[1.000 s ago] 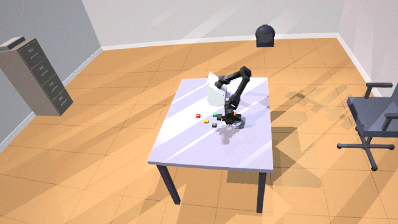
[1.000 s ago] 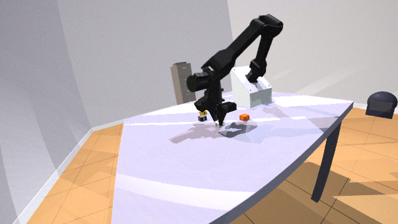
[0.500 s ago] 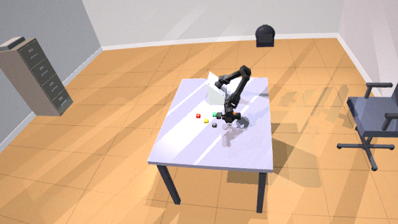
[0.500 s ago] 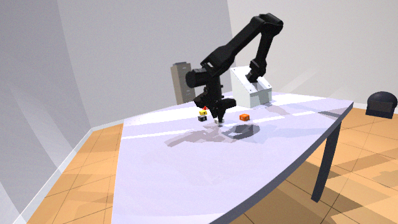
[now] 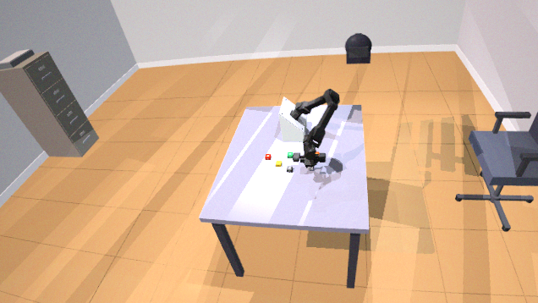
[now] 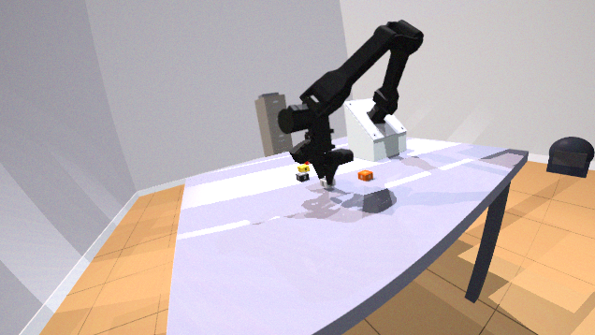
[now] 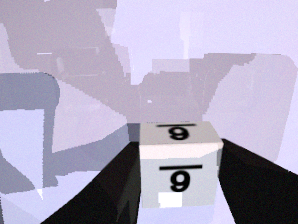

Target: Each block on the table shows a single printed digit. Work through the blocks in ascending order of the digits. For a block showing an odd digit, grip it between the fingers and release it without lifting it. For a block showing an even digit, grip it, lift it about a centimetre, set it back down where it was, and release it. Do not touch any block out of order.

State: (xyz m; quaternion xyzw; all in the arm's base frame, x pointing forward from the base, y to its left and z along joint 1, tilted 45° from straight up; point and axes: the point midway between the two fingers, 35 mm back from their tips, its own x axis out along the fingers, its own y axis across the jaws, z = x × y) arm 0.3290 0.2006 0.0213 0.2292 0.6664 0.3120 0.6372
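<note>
The white block is 1 cm behind my gripper tip. The rest, counted from my gripper tip: orange block: 13 cm behind, 2 cm to the left, 1 cm below; green block: 10 cm behind, 15 cm to the right, 1 cm below; black block: 2 cm ahead, 12 cm to the right, 1 cm below.
</note>
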